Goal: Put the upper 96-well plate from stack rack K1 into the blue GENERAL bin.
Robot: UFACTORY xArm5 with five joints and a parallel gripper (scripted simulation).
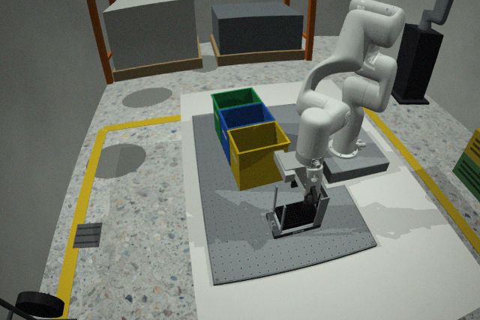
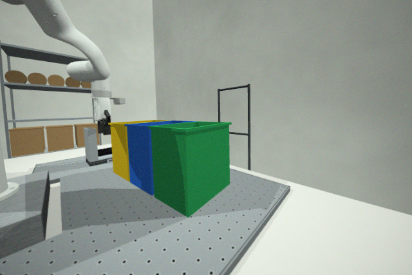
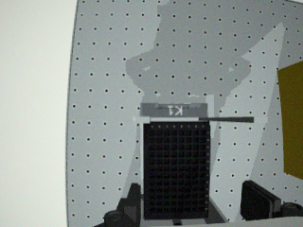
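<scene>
Right now my hand is 9 cm above the black 96-well plate. The rest, counted from my hand: blue bin: 14 cm ahead, 35 cm to the right, 4 cm below; then yellow bin: 11 cm ahead, 22 cm to the right, 4 cm below; then light plate: 11 cm below.
</scene>
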